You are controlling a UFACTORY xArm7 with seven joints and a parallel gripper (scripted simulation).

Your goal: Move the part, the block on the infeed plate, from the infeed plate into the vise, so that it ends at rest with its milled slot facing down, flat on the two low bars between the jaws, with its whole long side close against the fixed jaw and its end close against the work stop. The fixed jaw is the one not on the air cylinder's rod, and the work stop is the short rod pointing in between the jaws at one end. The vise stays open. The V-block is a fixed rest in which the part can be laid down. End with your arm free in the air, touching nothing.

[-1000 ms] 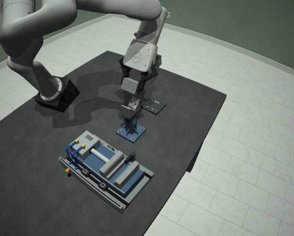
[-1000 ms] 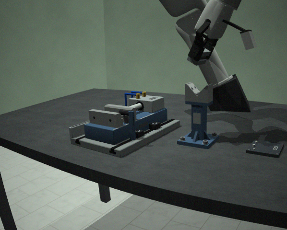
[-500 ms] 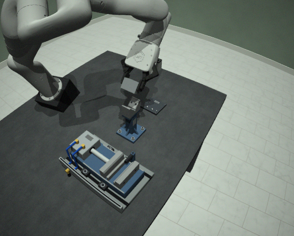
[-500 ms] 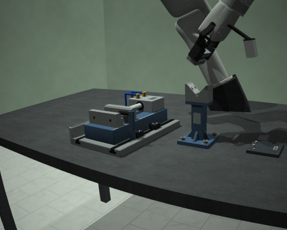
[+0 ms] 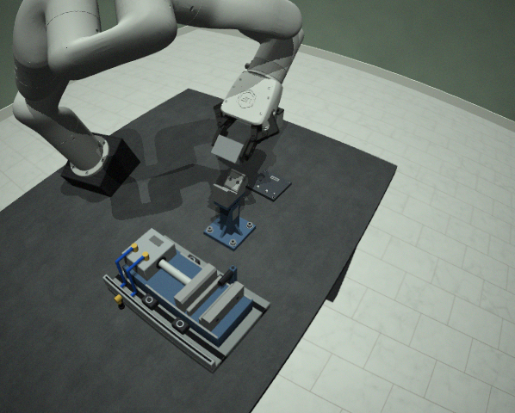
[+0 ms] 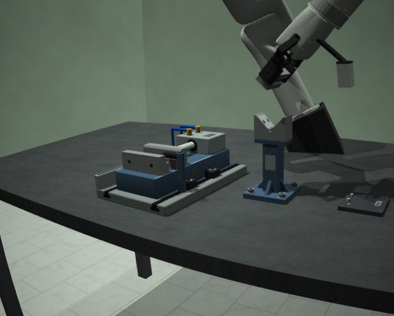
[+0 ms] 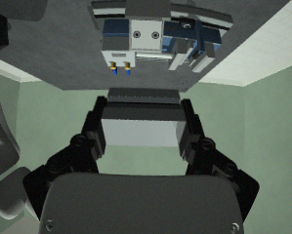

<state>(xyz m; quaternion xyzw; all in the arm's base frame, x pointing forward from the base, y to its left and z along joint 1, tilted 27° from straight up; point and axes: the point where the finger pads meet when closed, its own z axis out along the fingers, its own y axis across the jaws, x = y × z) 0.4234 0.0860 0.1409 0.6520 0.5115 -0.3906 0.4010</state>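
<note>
Now: hand 1 cm above the part. Round my hand: work stop 8 cm ahead, 19 cm to the right, 15 cm below; cylinder rod 2 cm behind, 22 cm to the right, 17 cm below; blue stand 1 cm to the right, 18 cm below.
</note>
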